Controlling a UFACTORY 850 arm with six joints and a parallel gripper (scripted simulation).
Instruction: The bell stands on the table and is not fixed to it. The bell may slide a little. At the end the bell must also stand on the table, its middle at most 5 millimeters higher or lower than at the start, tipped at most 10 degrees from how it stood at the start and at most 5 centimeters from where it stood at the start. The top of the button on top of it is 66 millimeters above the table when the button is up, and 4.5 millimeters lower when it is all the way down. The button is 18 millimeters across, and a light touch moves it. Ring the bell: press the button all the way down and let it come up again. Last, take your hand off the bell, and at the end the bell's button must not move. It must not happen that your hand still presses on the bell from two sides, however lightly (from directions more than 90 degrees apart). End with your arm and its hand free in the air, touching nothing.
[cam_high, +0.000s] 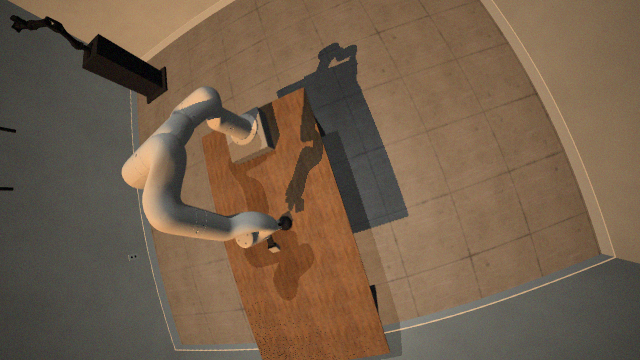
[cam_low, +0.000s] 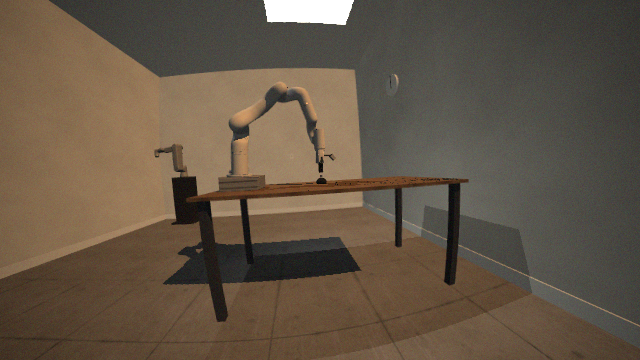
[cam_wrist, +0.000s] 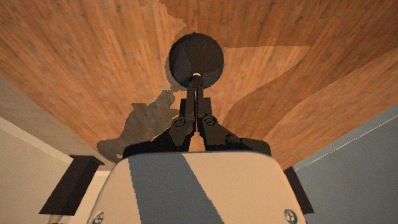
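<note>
Right now the pale button is 5 cm below my hand. Also, from my hand: bell (7 cm below).
</note>
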